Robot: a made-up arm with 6 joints. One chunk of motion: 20 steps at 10 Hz.
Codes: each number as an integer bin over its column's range. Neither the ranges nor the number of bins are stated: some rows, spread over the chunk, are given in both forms.
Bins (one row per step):
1: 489 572 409 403 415 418
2: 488 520 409 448 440 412
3: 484 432 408 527 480 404
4: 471 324 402 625 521 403
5: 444 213 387 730 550 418
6: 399 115 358 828 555 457
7: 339 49 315 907 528 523
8: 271 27 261 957 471 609
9: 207 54 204 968 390 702
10: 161 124 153 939 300 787
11: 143 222 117 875 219 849
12: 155 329 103 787 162 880
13: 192 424 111 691 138 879
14: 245 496 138 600 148 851
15: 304 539 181 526 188 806
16: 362 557 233 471 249 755
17: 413 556 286 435 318 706
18: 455 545 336 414 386 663
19: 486 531 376 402 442 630
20: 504 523 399 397 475 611
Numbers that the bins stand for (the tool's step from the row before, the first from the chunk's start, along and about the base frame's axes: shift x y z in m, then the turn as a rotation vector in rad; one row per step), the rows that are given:
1: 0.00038 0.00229 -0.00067 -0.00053 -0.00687 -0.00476
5: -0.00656 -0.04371 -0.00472 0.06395 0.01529 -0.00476
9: -0.04309 -0.06408 -0.03843 0.11089 -0.01098 0.02054
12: -0.05111 -0.02885 -0.05703 0.07519 -0.04841 0.03640
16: -0.01920 0.00037 -0.03309 0.01288 -0.03412 0.02526
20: 0.00269 -0.00399 -0.00251 -0.00171 0.00298 0.01243
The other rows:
2: 0.00023 -0.00437 -0.00067 0.00834 -0.00277 -0.00530
3: -0.00039 -0.01565 -0.00085 0.02392 0.00380 -0.00601
4: -0.00239 -0.02949 -0.00196 0.04325 0.01053 -0.00610
6: -0.01349 -0.05627 -0.01006 0.08328 0.01611 -0.00129
7: -0.02274 -0.06472 -0.01798 0.09886 0.01168 0.00459
8: -0.03322 -0.06754 -0.02793 0.10872 0.00232 0.01226
10: -0.05018 -0.05511 -0.04782 0.10517 -0.02575 0.02811
11: -0.05296 -0.04256 -0.05445 0.09255 -0.03905 0.03364
13: -0.04540 -0.01667 -0.05556 0.05626 -0.05235 0.03631
14: -0.03723 -0.00745 -0.05058 0.03832 -0.05070 0.03381
15: -0.02814 -0.00194 -0.04266 0.02373 -0.04414 0.02981
17: -0.01133 0.00024 -0.02332 0.00578 -0.02280 0.02090
18: -0.00486 -0.00117 -0.01411 0.00164 -0.01163 0.01707
19: -0.00008 -0.00296 -0.00675 -0.00073 -0.00244 0.01413

